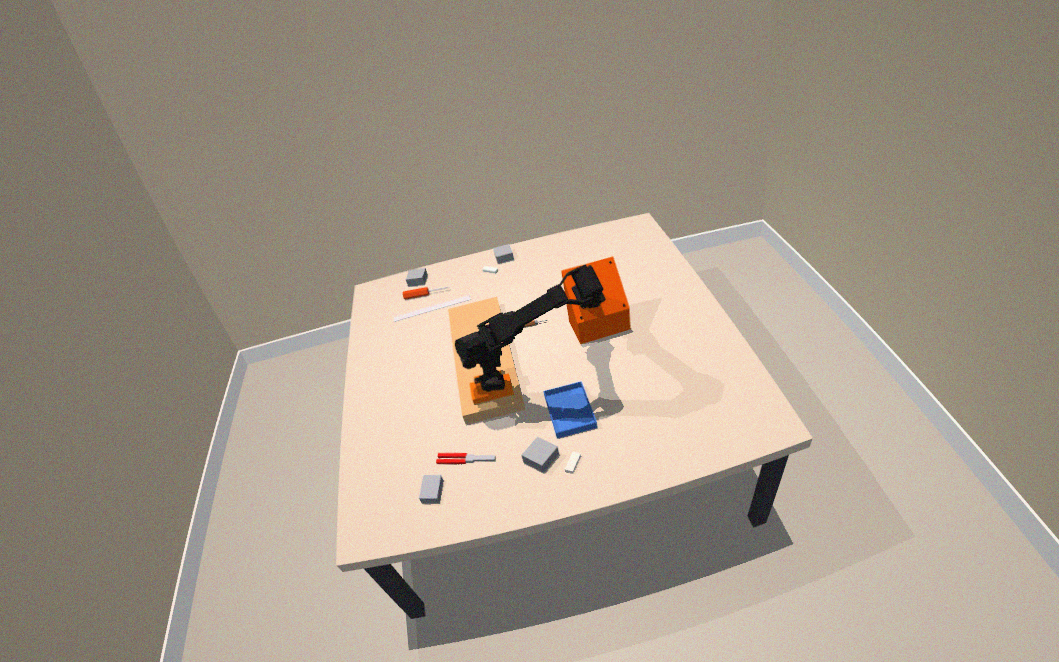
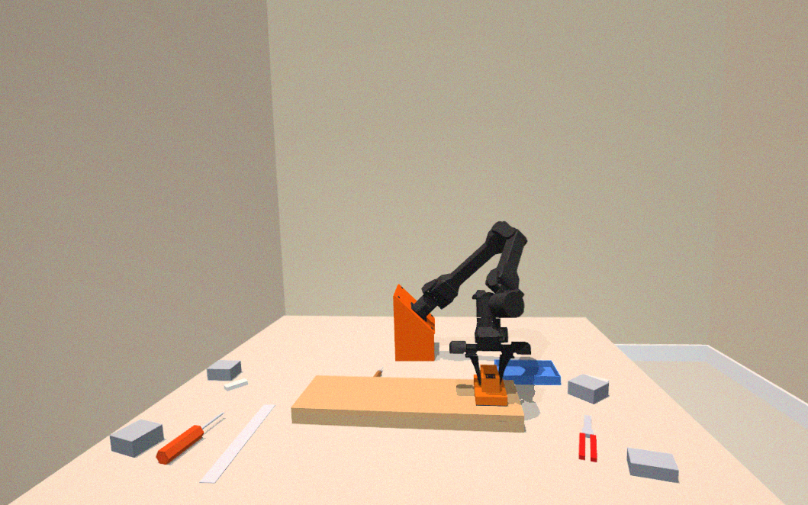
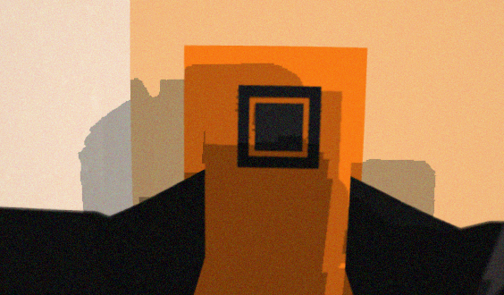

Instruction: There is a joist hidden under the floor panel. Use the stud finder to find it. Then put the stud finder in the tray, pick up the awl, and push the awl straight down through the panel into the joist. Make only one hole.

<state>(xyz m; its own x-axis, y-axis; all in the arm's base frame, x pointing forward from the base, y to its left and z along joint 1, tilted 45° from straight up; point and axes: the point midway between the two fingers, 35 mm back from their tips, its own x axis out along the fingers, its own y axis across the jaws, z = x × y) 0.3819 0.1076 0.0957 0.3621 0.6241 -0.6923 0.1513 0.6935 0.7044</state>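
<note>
Now: gripper tip 19 cm past the blue tray, 15 cm to the right of it and 5 cm above it. From my gripper tip the other things lie so: awl 23 cm behind, 27 cm to the right, 6 cm below; white ruler 7 cm ahead, 56 cm to the right, 7 cm below; stud finder 1 cm ahead, 2 cm above.
</note>
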